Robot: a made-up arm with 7 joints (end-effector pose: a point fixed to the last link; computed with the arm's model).
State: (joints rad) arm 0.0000 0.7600 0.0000 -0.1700 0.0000 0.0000 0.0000
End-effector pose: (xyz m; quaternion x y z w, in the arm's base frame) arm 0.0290 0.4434 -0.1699 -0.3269 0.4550 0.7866 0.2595
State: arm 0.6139 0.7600 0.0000 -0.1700 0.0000 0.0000 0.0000
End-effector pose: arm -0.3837 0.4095 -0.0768 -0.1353 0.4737 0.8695 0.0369
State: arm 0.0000 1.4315 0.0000 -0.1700 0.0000 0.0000 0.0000
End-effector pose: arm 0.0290 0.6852 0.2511 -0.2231 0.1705 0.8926 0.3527
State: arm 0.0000 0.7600 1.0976 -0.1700 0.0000 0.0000 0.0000
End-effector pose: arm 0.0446 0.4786 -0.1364 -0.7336 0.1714 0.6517 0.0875
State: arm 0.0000 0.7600 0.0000 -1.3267 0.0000 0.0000 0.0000
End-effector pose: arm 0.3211 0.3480 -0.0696 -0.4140 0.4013 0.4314 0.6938
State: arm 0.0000 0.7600 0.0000 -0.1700 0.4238 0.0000 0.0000
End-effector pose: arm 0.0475 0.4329 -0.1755 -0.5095 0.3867 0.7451 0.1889
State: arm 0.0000 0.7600 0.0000 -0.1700 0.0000 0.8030 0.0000
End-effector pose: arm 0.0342 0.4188 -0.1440 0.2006 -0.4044 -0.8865 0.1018
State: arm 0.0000 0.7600 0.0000 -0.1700 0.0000 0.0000 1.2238
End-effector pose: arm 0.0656 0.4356 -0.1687 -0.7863 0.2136 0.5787 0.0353
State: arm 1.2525 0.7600 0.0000 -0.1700 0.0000 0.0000 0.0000
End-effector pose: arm -0.6707 0.2950 0.2378 -0.0771 -0.4461 -0.8694 0.1981
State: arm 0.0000 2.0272 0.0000 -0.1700 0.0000 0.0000 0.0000
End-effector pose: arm 0.0290 0.6367 0.6808 -0.1098 -0.0990 0.9033 0.4027
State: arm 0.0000 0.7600 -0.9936 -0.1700 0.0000 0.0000 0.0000
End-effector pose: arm -0.0166 0.4362 -0.1768 0.1281 0.5982 0.7092 0.3505
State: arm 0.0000 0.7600 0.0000 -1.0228 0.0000 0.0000 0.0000
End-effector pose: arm 0.2633 0.3951 -0.1191 -0.4038 0.4296 0.5442 0.5968
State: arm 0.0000 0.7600 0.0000 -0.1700 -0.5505 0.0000 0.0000
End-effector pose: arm 0.0146 0.4628 -0.1548 -0.0691 0.5131 0.7879 0.3335
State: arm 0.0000 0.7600 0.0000 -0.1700 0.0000 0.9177 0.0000
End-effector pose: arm 0.0372 0.4158 -0.1408 0.1794 -0.3915 -0.8894 0.1534
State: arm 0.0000 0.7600 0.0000 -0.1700 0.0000 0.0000 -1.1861
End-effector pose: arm 0.0206 0.4701 -0.1465 0.2337 0.5320 0.7157 0.3875
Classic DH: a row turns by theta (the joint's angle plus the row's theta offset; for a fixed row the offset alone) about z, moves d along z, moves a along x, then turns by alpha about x. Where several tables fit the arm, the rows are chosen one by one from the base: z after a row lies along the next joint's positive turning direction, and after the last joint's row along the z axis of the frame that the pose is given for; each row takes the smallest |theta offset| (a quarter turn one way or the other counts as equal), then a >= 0, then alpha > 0; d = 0 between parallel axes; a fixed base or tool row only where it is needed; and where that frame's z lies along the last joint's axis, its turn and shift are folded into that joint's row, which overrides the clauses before.
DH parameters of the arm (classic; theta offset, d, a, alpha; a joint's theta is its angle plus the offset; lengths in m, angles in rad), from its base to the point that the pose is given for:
base (fixed): 0 0.4142 -0.021 -1.2217
joint 1: 1.5708 -0.0459 0.0122 1.5708
joint 2: 1.2217 0.018 0.003 -1.5708
joint 3: -1.5708 -0.443 0.072 -1.5708
joint 4: 0 0.001 -0.053 1.5708
joint 5: 0 -0.278 0.01 -1.5708
joint 6: 0 -0.014 -0.024 1.5708
joint 7: 0.3537 -0.0085 -0.029 -1.8633
tool (fixed): 2.5909 -0.0156 0 0

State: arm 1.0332 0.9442 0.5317 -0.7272 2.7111 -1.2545 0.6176
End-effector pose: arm -0.3404 0.6019 0.1733 -0.6507 -0.6695 -0.0662 0.3521
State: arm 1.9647 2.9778 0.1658 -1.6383 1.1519 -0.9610 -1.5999
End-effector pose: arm 0.2307 0.3198 -0.0519 0.3784 0.4684 -0.1719 0.7796
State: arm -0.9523 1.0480 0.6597 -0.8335 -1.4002 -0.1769 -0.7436
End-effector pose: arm 0.4318 0.5435 0.5024 0.1286 -0.2023 0.7723 0.5883
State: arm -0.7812 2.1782 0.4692 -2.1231 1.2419 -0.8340 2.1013
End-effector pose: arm 0.0339 0.0855 0.8375 -0.0352 0.8196 -0.4448 0.3594
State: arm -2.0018 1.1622 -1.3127 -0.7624 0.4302 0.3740 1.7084
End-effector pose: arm 0.5420 0.1467 0.8107 -0.8271 0.3058 -0.0980 0.4612
